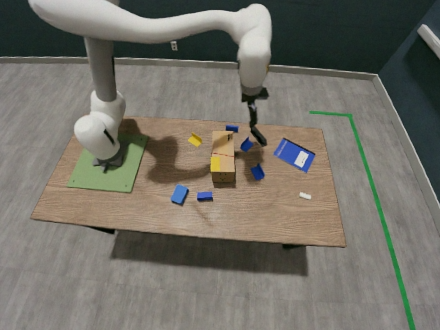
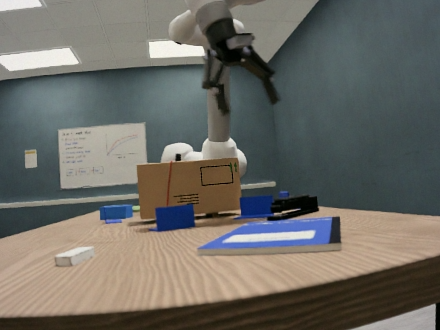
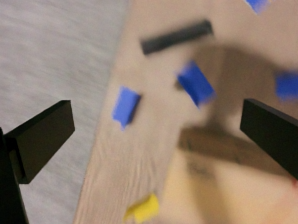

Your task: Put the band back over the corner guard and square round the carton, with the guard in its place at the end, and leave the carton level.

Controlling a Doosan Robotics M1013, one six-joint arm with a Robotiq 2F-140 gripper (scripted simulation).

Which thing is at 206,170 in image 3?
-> A brown carton.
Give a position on a black bar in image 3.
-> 189,26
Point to a brown carton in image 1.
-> At 222,141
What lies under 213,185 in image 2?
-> A brown carton.
